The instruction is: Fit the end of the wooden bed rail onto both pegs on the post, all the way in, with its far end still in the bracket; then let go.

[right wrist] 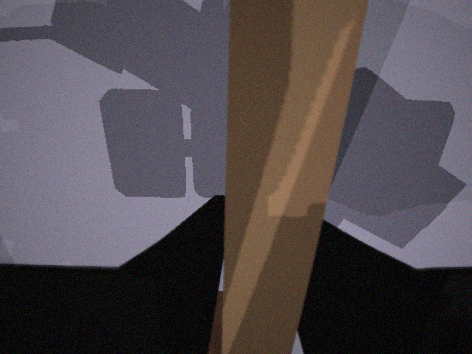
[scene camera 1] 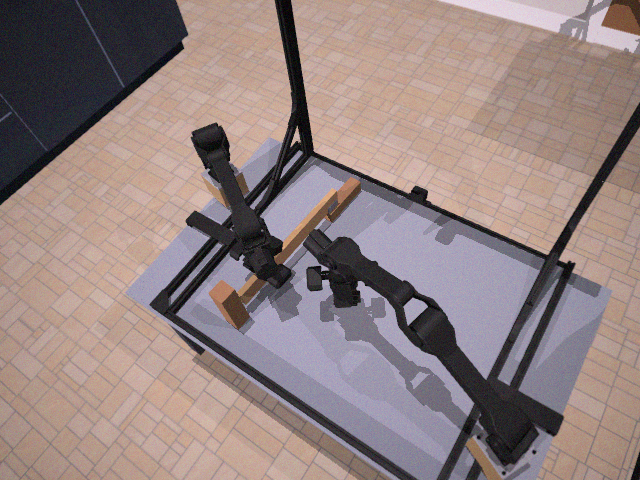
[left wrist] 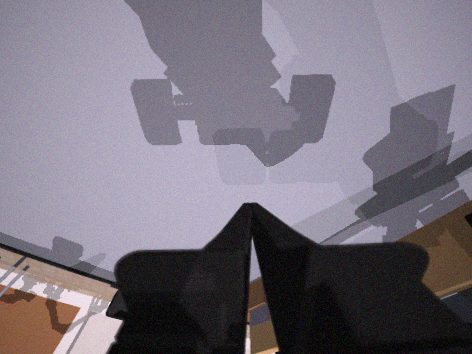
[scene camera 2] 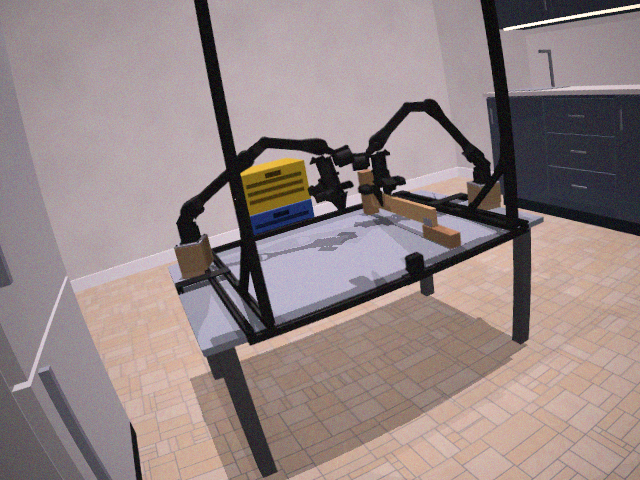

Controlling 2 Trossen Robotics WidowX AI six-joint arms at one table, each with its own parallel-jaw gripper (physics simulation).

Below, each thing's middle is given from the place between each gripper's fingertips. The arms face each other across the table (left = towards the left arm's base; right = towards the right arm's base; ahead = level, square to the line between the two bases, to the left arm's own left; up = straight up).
I see my left gripper 22 cm to the left of the wooden bed rail (scene camera 1: 290, 244), 2 cm short of it and 2 cm above it. Round my left hand: wooden post (scene camera 1: 225, 297) (27 cm ahead, 17 cm to the right, 1 cm below).
I see the wooden post 130 mm ahead of my right hand, 40 mm above it and 20 mm to the left of it. From my right hand the other things lie so: wooden bed rail: 120 mm behind, 20 mm to the right, 20 mm above.
